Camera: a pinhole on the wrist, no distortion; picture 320 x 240 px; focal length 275.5 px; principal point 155.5 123.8 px. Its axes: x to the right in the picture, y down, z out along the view. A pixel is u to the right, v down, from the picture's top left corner.
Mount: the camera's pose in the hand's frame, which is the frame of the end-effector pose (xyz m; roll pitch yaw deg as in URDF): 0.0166 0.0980 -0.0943 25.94 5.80 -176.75
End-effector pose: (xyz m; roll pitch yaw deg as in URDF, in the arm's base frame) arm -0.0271 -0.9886 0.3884 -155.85 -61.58 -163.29
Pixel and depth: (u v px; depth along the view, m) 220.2 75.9 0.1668
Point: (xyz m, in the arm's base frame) -0.1507 -0.8574 0.2973
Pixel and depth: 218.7 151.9 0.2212
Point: -0.1740 -0.9167 0.2561
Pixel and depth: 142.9 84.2 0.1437
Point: -0.1555 -0.8677 0.3479
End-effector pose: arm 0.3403 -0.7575 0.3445 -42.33 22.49 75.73
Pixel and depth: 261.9 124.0 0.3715
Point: -0.0235 -0.8271 0.4063
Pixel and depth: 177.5 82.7 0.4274
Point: -0.0883 -0.7273 0.3354
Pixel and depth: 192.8 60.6 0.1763
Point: 0.1455 -0.7773 0.2546
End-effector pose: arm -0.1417 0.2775 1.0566 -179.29 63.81 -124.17
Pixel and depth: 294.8 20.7 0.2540
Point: -0.3011 0.5500 1.1468
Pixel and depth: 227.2 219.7 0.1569
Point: -0.1914 0.4063 1.0644
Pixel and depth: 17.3 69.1 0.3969
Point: -0.3451 0.5981 0.7951
